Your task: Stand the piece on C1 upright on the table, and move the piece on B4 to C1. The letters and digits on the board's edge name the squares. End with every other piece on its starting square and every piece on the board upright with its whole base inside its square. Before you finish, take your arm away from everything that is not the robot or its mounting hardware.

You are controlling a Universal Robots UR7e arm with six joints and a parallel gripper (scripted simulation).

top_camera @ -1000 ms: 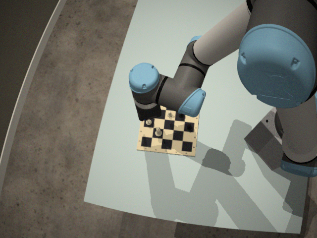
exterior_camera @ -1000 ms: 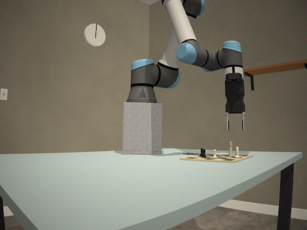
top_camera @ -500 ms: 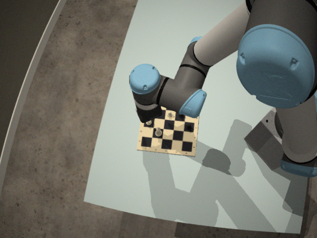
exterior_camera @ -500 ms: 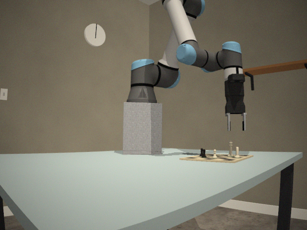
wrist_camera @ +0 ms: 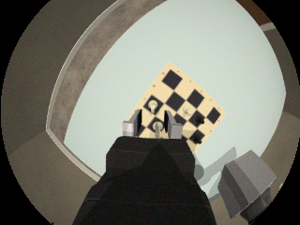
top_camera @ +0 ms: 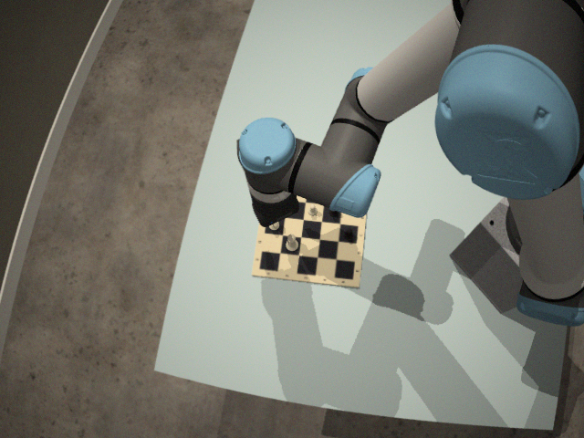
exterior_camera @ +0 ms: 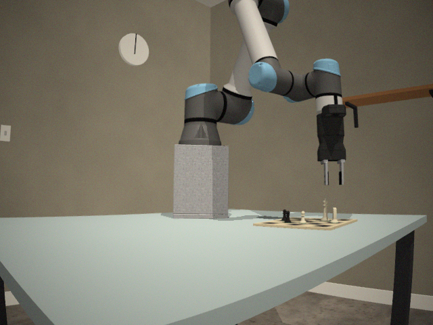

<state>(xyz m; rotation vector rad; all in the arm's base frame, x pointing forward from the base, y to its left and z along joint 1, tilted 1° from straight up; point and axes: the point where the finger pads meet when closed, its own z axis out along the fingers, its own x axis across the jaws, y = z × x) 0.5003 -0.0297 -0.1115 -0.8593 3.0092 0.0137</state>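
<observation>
The white king lies 90 mm below my hand, 40 mm to the left of it and 40 mm behind it. Round my hand: white pawn 100 mm below, 70 mm behind, 40 mm to the right; chessboard 120 mm below, 80 mm behind.
</observation>
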